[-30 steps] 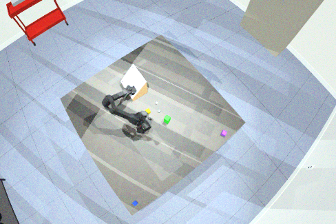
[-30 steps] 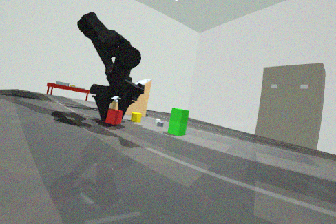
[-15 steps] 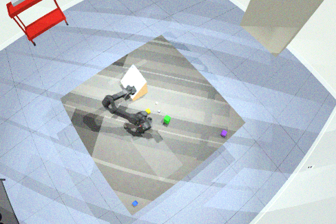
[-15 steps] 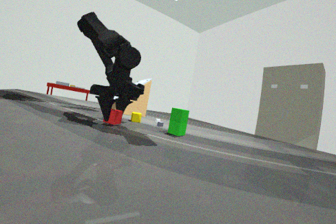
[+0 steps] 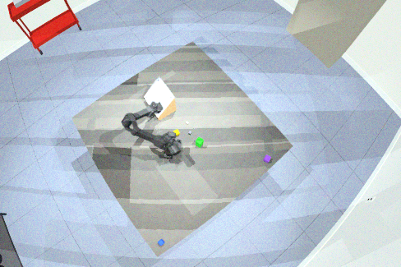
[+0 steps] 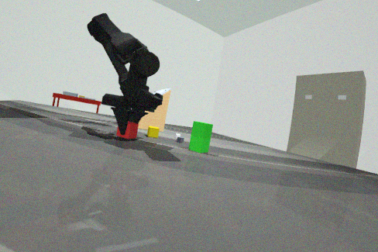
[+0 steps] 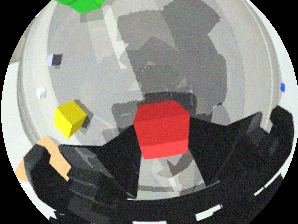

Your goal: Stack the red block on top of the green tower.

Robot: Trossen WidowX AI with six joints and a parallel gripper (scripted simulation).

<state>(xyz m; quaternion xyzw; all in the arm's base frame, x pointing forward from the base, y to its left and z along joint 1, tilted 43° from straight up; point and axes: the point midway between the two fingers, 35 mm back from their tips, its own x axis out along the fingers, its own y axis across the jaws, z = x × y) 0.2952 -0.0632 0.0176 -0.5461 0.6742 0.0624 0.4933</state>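
The yellow block is 80 mm behind my gripper tip, 90 mm to the left of it and 10 mm above it. The rest, counted from my gripper tip: blue block (560 mm ahead, 380 mm to the right, 10 mm above); then red block (10 mm above); then small grey piece (40 mm behind, 180 mm to the left).
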